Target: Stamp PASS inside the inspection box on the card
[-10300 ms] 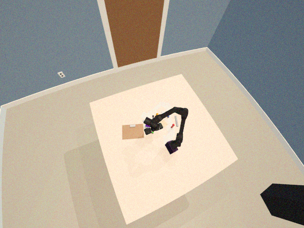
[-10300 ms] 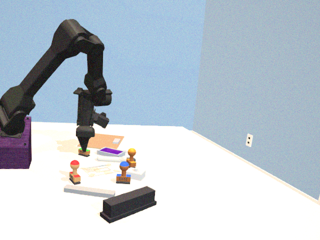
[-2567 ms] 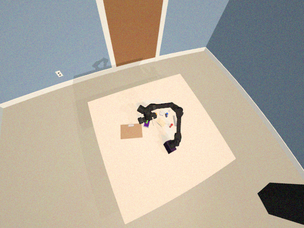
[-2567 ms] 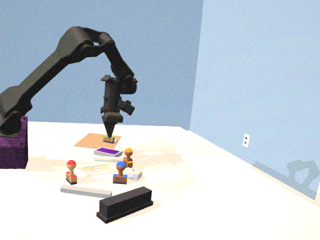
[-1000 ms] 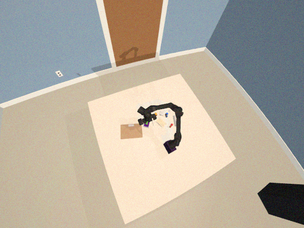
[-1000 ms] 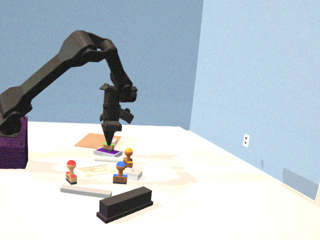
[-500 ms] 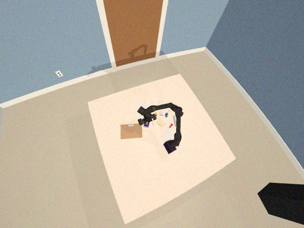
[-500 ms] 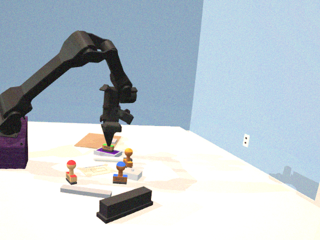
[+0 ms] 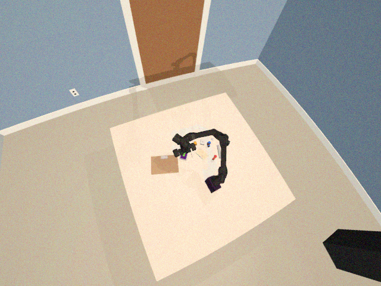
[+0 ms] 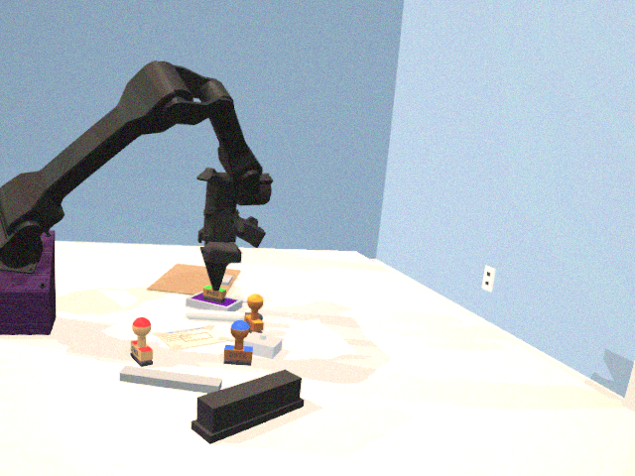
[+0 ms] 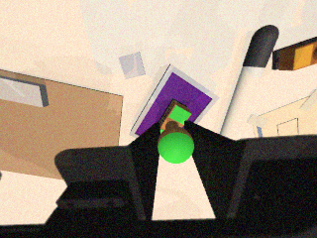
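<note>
Now: gripper tip right at the green-knobbed stamp. Round my gripper tip: white pen 8 cm to the right, 3 cm below, 3 cm ahead; then orange-knobbed stamp 13 cm to the right, 5 cm ahead, 2 cm below; then purple ink pad 3 cm below.
</note>
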